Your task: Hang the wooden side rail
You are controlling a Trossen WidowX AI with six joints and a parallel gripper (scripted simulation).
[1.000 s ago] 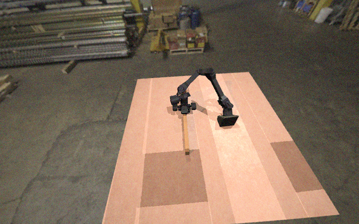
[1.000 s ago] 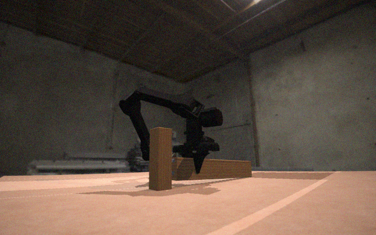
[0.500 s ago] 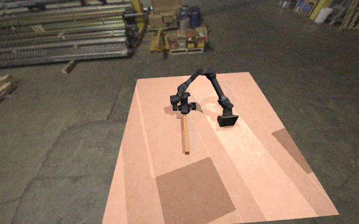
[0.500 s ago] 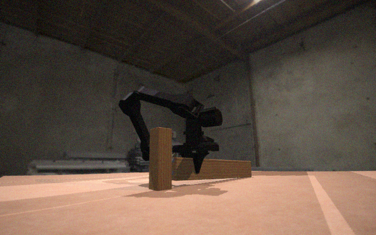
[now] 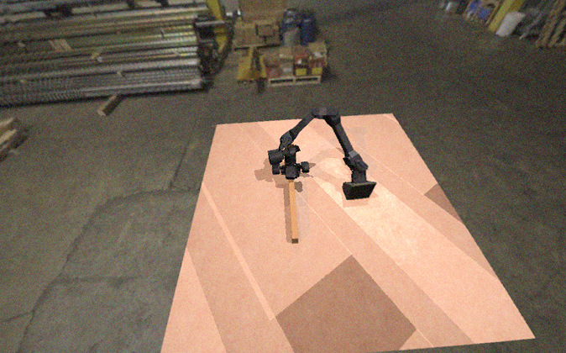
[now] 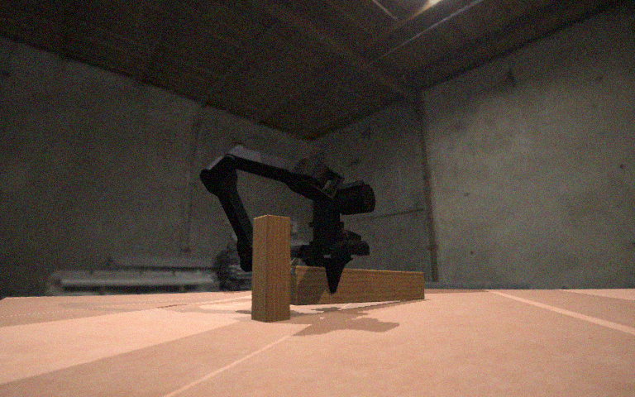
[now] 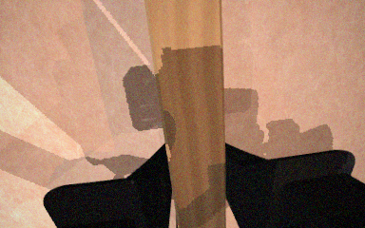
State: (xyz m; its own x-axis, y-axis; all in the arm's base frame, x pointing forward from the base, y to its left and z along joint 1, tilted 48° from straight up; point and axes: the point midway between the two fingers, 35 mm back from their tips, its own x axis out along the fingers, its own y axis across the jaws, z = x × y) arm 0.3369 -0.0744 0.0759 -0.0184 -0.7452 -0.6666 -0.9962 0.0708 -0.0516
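Right now the headboard post is 10 mm behind my gripper tip, 130 mm to the right of it and 40 mm above it.
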